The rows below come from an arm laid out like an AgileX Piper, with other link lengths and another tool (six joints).
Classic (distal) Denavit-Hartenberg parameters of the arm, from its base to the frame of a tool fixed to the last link. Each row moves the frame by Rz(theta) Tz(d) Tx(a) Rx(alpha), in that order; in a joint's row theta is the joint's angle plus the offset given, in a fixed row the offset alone. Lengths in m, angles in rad.
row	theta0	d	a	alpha
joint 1	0	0.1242	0	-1.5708
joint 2	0.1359	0	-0.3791	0
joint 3	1.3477	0	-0.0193	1.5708
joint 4	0	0.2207	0	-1.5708
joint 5	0	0	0	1.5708
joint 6	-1.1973	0.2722	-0.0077	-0.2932
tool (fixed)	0	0.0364	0	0
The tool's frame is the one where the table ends.
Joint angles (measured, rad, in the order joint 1, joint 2, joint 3, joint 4, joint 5, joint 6), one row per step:
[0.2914, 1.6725, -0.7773, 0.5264, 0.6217, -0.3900]
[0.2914, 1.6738, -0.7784, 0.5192, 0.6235, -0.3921]
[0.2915, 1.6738, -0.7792, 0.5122, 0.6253, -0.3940]
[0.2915, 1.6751, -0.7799, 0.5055, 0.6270, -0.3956]
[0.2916, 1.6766, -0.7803, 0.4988, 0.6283, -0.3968]
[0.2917, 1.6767, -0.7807, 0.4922, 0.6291, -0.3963]
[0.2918, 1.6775, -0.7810, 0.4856, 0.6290, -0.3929]
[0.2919, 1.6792, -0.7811, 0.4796, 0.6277, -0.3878]
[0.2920, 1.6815, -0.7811, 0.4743, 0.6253, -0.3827]
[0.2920, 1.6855, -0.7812, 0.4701, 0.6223, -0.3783]
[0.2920, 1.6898, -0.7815, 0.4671, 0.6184, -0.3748]
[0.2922, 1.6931, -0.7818, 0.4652, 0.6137, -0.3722]
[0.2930, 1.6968, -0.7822, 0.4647, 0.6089, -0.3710]
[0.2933, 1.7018, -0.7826, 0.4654, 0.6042, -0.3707]
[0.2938, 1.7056, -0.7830, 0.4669, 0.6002, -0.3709]
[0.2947, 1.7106, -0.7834, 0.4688, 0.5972, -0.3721]
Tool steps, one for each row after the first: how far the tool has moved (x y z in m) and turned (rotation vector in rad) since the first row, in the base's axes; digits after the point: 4 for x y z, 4 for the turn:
[-0.0004, -0.0011, -0.0007, -0.0049, -0.0003, 0.0078]
[-0.0008, -0.0021, -0.0010, -0.0093, -0.0014, 0.0153]
[-0.0012, -0.0032, -0.0017, -0.0139, -0.0010, 0.0223]
[-0.0017, -0.0043, -0.0026, -0.0187, -0.0005, 0.0288]
[-0.0020, -0.0054, -0.0030, -0.0228, -0.0012, 0.0334]
[-0.0020, -0.0065, -0.0036, -0.0270, -0.0009, 0.0351]
[-0.0017, -0.0075, -0.0044, -0.0310, -0.0002, 0.0343]
[-0.0012, -0.0085, -0.0054, -0.0349, 0.0004, 0.0327]
[-0.0006, -0.0093, -0.0068, -0.0385, 0.0019, 0.0307]
[0.0004, -0.0099, -0.0082, -0.0415, 0.0026, 0.0283]
[0.0017, -0.0103, -0.0092, -0.0436, 0.0015, 0.0260]
[0.0030, -0.0103, -0.0103, -0.0451, 0.0004, 0.0245]
[0.0042, -0.0103, -0.0116, -0.0462, 0.0006, 0.0226]
[0.0053, -0.0100, -0.0126, -0.0465, 0.0003, 0.0210]
[0.0058, -0.0096, -0.0139, -0.0469, 0.0019, 0.0207]

